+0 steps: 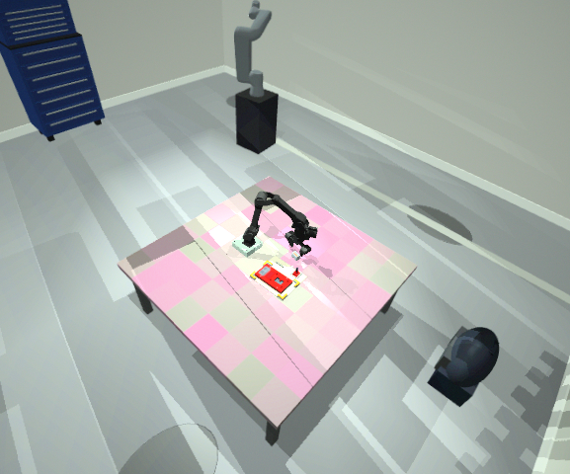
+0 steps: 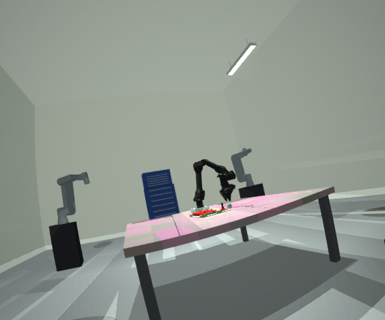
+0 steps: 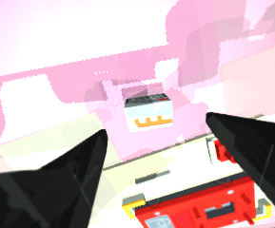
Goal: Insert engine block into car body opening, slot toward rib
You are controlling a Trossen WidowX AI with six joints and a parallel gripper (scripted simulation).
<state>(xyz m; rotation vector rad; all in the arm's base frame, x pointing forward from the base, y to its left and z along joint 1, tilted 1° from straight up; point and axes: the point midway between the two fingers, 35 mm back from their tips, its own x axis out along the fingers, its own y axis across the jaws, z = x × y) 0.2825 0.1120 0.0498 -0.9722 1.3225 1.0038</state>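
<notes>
The grey engine block is 4 cm below my gripper tip.
</notes>
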